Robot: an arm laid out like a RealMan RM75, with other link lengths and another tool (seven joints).
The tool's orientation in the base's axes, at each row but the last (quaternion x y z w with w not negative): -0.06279, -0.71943, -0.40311, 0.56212; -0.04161, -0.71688, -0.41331, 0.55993; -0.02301, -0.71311, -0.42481, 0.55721; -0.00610, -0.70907, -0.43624, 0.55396; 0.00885, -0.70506, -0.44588, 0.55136; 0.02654, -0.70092, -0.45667, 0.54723; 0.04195, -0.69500, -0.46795, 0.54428; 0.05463, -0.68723, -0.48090, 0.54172; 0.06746, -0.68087, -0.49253, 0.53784
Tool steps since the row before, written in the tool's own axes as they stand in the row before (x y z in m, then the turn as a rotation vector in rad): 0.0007, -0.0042, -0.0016, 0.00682, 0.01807, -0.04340; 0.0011, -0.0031, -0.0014, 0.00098, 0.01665, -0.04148; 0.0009, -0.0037, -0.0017, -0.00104, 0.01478, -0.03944; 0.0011, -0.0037, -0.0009, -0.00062, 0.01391, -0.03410; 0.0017, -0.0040, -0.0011, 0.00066, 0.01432, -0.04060; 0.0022, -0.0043, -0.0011, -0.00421, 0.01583, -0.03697; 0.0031, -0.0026, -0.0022, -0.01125, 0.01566, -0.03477; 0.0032, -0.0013, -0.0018, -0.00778, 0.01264, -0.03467; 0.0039, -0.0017, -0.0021, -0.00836, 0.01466, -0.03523
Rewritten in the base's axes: -0.0013, -0.0041, -0.0015, 0.04027, -0.01866, 0.01693; -0.0010, -0.0034, -0.0007, 0.04021, -0.01600, 0.01121; -0.0009, -0.0038, -0.0014, 0.03845, -0.01502, 0.00844; -0.0015, -0.0034, -0.0014, 0.03369, -0.01242, 0.00821; -0.0017, -0.0039, -0.0013, 0.03849, -0.01684, 0.00942; -0.0020, -0.0044, -0.0013, 0.03826, -0.01113, 0.00687; -0.0007, -0.0045, 0.0003, 0.03928, -0.00590, 0.00177; -0.0004, -0.0037, 0.0012, 0.03644, -0.00951, 0.00200; -0.0007, -0.0045, 0.0012, 0.03801, -0.00846, 0.00308
